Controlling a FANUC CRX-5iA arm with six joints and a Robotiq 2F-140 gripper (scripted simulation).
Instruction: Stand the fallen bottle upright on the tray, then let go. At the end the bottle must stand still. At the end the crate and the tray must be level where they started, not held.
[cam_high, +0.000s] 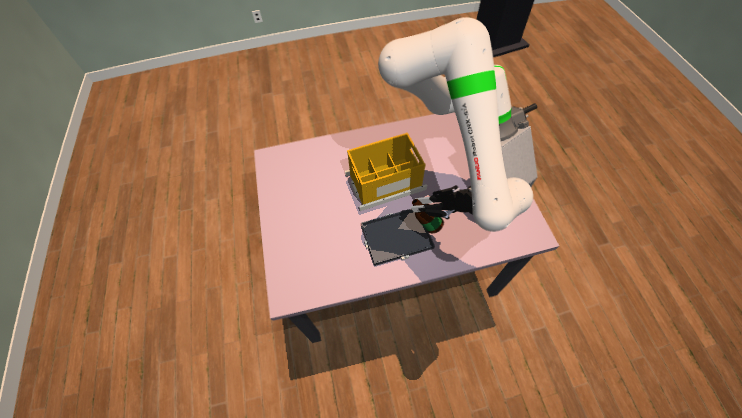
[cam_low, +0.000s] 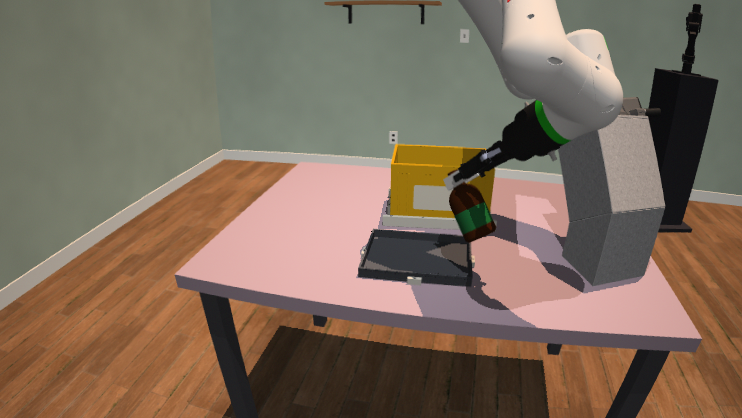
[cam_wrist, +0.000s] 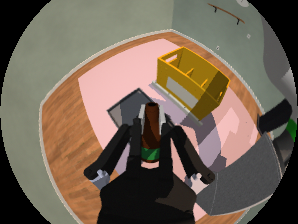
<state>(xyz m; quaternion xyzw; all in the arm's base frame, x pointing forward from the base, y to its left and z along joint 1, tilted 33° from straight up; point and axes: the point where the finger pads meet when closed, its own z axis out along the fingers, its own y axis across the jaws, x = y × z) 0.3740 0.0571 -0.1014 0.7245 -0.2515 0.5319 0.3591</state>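
The bottle is 10 mm behind my hand, 20 mm to the left of it and 50 mm below it. Also, from my hand: yellow crate (10 mm ahead, 280 mm to the right, 130 mm below); tray (80 mm ahead, 10 mm to the right, 200 mm below).
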